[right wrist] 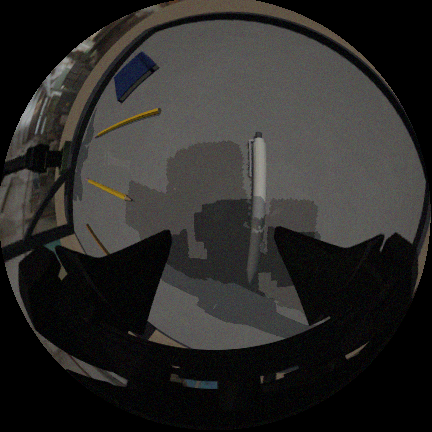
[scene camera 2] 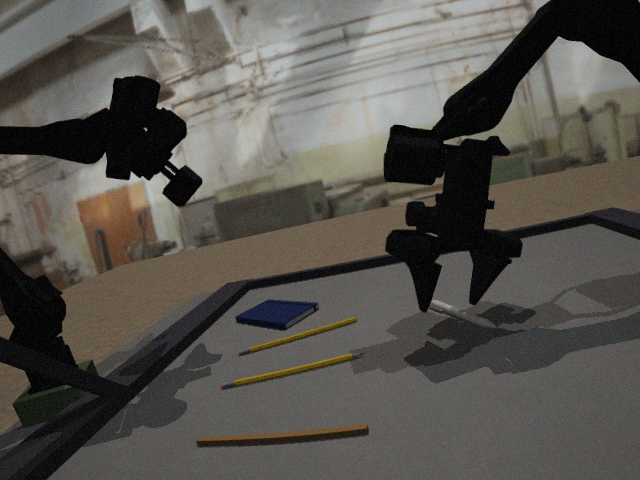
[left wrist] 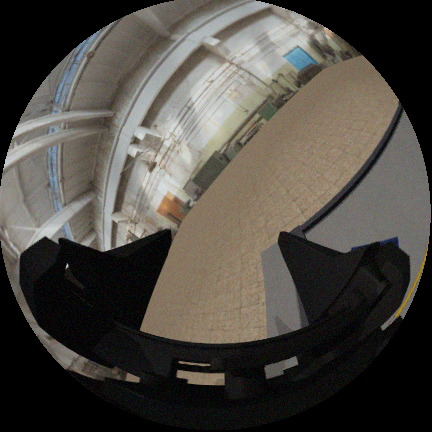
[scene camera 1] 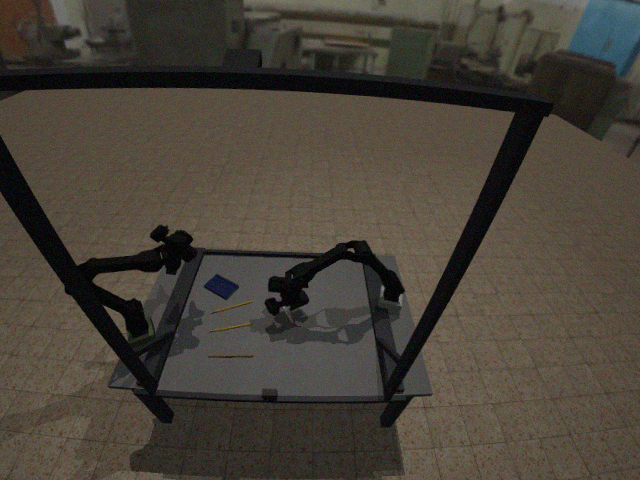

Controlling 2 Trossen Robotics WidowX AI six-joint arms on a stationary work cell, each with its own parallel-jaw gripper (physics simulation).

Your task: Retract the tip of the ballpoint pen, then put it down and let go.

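Pixels of known places: left gripper, fingertip midpoint: (scene camera 2: 167, 166) (left wrist: 226, 236); right gripper, fingertip midpoint: (right wrist: 223, 234) (scene camera 2: 448, 307) (scene camera 1: 281, 312); left arm's base at its link origin: (right wrist: 60, 158) (scene camera 1: 139, 329); right arm's base at its link origin: (scene camera 1: 391, 295).
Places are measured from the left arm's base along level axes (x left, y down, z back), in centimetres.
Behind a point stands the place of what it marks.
Observation:
The white-and-grey ballpoint pen (scene camera 1: 286, 313) {x -18.9, y 3.0, z -58.0 cm} (scene camera 2: 465, 315) {x -19.3, y 3.1, z -58.0 cm} (right wrist: 258, 170) {x -13.9, y 2.9, z -58.4 cm} lies on the grey table, its dark button (right wrist: 258, 135) {x -10.8, y 3.2, z -58.5 cm} at the top end in the right wrist view and its tapered end toward the gripper; whether the point sticks out is too small to tell. My right gripper (scene camera 2: 448, 306) {x -18.8, y 1.3, z -55.9 cm} (right wrist: 223, 234) {x -18.8, y 1.3, z -55.9 cm} is open and empty above the pen, fingers apart and not touching it. In its wrist view the pen lies nearer the right-hand finger. My left gripper (left wrist: 226, 236) {x 17.8, y -28.2, z -25.9 cm} is open and empty, raised over the left edge of the table, far from the pen.
A blue notebook (scene camera 1: 221, 286) {x 9.0, y 2.8, z -37.9 cm} (scene camera 2: 276, 314) {x 7.1, y 2.8, z -37.7 cm} (right wrist: 134, 77) {x 5.0, y 2.8, z -41.1 cm}, two yellow pencils (scene camera 2: 297, 336) {x -4.2, y 3.4, z -38.2 cm} (scene camera 2: 294, 370) {x -14.4, y 3.5, z -34.8 cm} and an orange-brown stick (scene camera 1: 231, 355) {x -26.3, y 3.3, z -29.8 cm} (scene camera 2: 284, 436) {x -26.8, y 3.3, z -30.2 cm} lie left of the pen in both scene views. A dark frame post (scene camera 1: 465, 248) {x -69.9, y -71.2, z -71.8 cm} stands at the right in scene camera 1.

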